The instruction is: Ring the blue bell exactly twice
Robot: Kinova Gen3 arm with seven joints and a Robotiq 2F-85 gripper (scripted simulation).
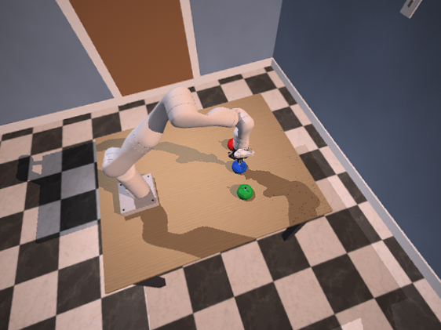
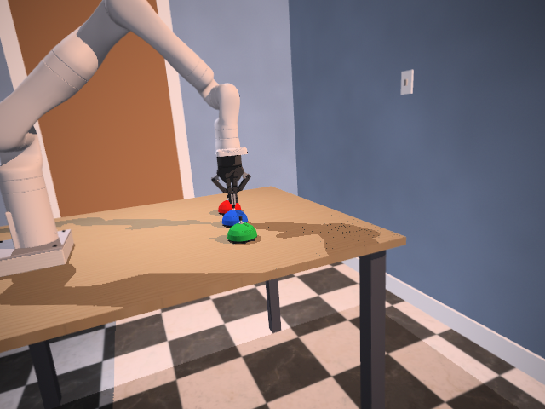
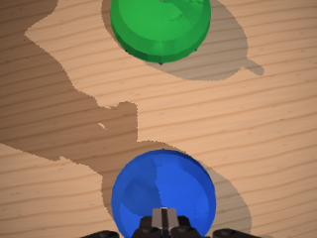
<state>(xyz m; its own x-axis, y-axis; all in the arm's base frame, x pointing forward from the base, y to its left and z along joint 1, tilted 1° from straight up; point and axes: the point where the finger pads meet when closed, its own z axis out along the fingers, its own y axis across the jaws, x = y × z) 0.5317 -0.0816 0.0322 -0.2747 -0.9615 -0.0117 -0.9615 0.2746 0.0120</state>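
Right now the blue bell is 40 mm below my hand. Also, from my hand: green bell (150 mm to the right, 40 mm below, 40 mm behind); then red bell (150 mm to the left, 40 mm below, 40 mm ahead).
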